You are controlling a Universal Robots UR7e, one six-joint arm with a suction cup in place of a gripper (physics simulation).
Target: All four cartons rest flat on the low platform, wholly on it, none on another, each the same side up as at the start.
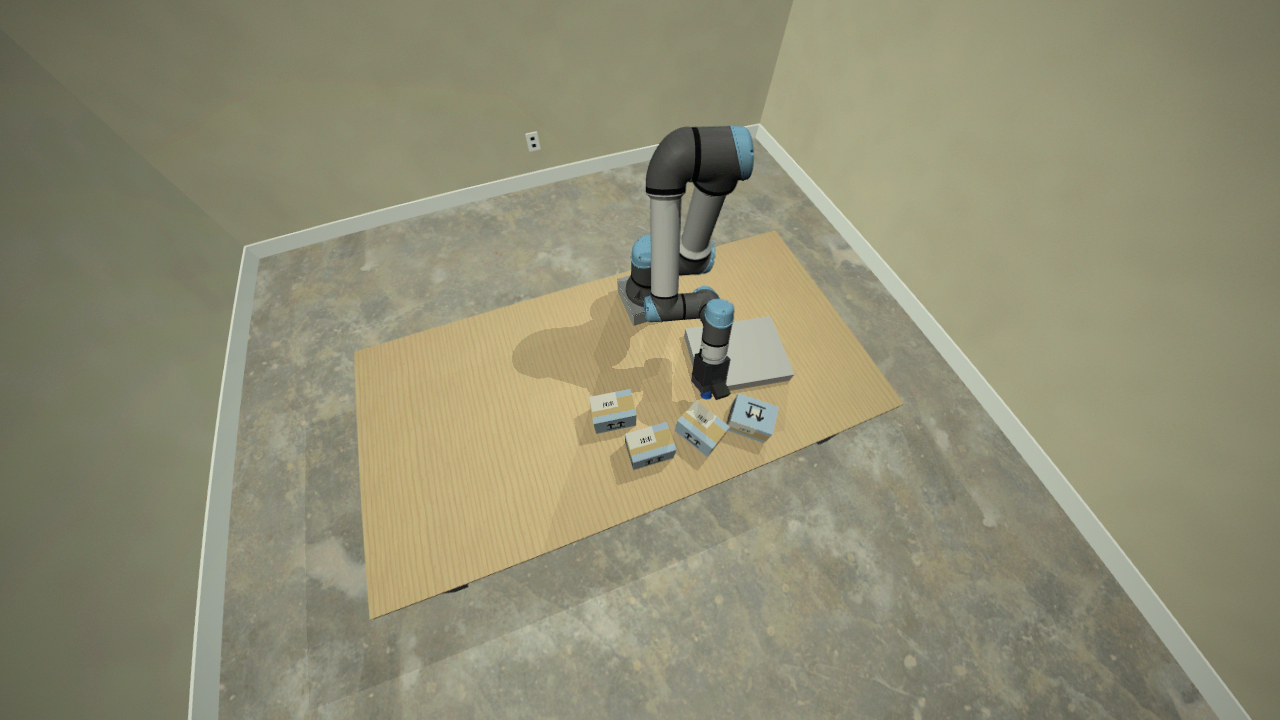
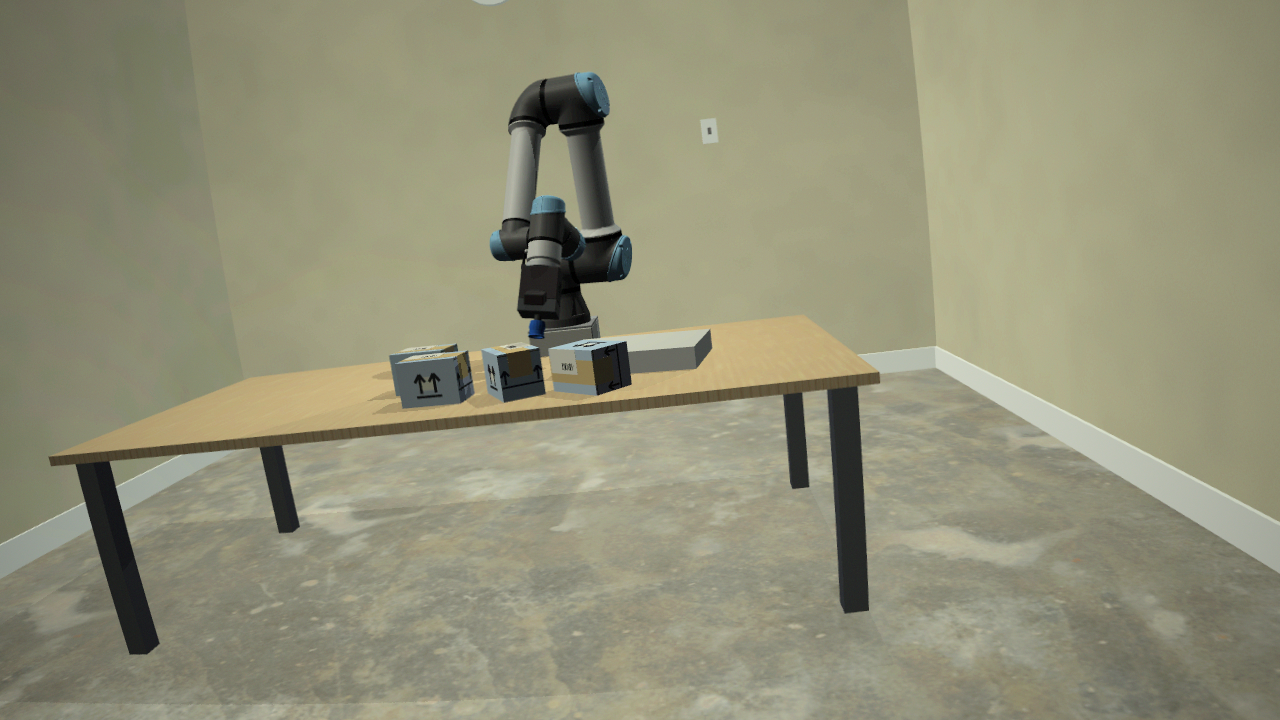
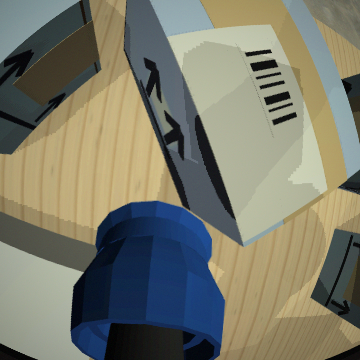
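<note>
Four blue-and-tan cartons rest apart on the table, off the grey low platform. The rightmost carton has arrows on top. The middle carton has its barcode label up. The front-left carton and the back-left carton also have labels up. My gripper, a blue suction cup, is open and holds nothing. It hangs above the table between the platform and the middle carton.
The wooden table carries the arm's base behind the cartons. The platform stands right of the base. The table's front edge runs close to the front-left, middle and rightmost cartons.
</note>
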